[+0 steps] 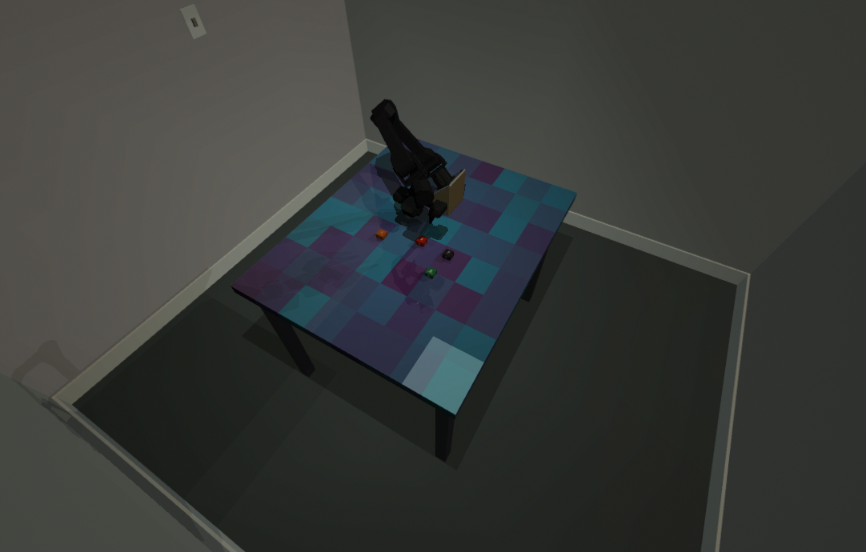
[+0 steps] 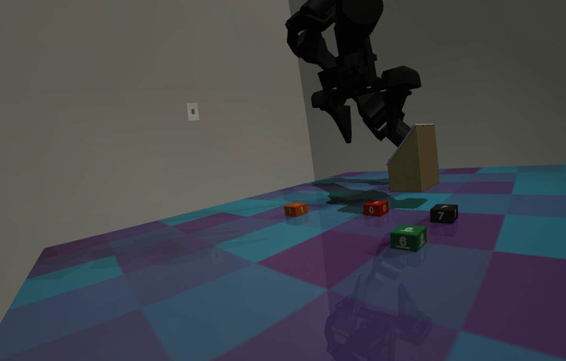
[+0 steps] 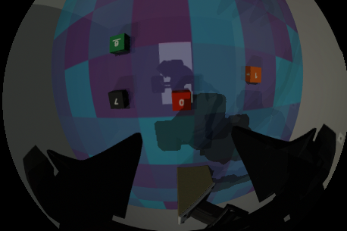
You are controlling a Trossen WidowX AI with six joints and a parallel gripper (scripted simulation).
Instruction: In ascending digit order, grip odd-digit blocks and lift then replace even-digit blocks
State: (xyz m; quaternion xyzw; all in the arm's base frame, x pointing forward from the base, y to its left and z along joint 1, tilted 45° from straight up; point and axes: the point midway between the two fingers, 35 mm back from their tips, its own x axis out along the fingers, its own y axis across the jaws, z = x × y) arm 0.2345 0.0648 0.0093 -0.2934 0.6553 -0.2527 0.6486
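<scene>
My gripper tip is now 12 cm above the red block. The rest, counted from my gripper tip: green block 12 cm below, 11 cm to the left, 11 cm ahead; orange block 15 cm to the right, 12 cm below, 5 cm ahead; black block 12 cm to the left, 12 cm below.
</scene>
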